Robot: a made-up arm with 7 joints. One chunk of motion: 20 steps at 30 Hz.
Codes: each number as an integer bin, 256 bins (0 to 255) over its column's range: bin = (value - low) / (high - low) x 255, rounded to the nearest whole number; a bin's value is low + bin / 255 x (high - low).
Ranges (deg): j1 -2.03..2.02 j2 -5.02..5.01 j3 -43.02..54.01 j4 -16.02..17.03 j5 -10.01..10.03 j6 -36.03..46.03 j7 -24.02..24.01
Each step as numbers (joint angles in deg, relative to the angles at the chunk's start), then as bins.
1 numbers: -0.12 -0.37 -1.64 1.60 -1.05 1.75 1.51
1 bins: 120 118 109 136 114 117 136
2 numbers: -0.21 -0.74 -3.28 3.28 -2.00 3.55 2.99
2 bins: 115 109 104 149 102 123 143
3 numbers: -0.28 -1.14 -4.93 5.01 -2.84 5.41 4.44
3 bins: 110 99 100 162 91 129 151
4 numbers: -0.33 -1.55 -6.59 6.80 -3.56 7.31 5.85
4 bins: 107 88 96 176 82 135 159
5 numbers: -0.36 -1.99 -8.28 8.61 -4.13 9.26 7.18
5 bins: 105 77 91 190 75 141 166
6 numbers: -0.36 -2.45 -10.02 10.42 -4.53 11.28 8.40
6 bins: 105 65 87 204 70 147 172
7 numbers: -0.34 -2.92 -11.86 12.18 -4.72 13.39 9.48
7 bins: 106 53 82 218 67 154 178
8 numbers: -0.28 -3.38 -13.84 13.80 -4.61 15.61 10.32
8 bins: 110 42 77 230 69 160 182
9 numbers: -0.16 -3.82 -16.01 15.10 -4.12 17.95 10.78
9 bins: 118 31 71 240 75 168 185
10 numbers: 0.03 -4.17 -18.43 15.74 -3.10 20.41 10.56
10 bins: 130 22 65 245 88 175 184
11 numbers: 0.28 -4.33 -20.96 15.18 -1.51 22.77 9.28
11 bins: 145 18 58 241 108 183 177
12 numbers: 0.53 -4.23 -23.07 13.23 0.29 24.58 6.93
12 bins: 161 20 52 226 131 188 164
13 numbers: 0.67 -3.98 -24.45 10.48 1.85 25.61 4.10
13 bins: 170 26 49 204 151 192 149
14 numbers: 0.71 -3.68 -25.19 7.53 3.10 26.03 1.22
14 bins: 173 34 47 182 167 193 134
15 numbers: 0.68 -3.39 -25.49 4.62 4.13 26.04 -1.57
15 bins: 171 41 46 159 180 193 119
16 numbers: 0.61 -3.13 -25.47 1.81 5.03 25.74 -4.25
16 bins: 166 48 46 138 191 192 105
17 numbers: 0.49 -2.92 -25.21 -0.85 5.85 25.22 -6.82
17 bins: 159 53 47 117 202 190 91
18 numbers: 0.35 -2.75 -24.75 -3.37 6.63 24.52 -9.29
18 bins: 150 58 48 98 212 188 78
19 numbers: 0.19 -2.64 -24.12 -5.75 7.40 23.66 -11.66
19 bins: 140 61 50 79 222 185 66
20 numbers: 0.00 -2.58 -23.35 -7.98 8.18 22.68 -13.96
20 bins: 128 62 52 62 231 182 53
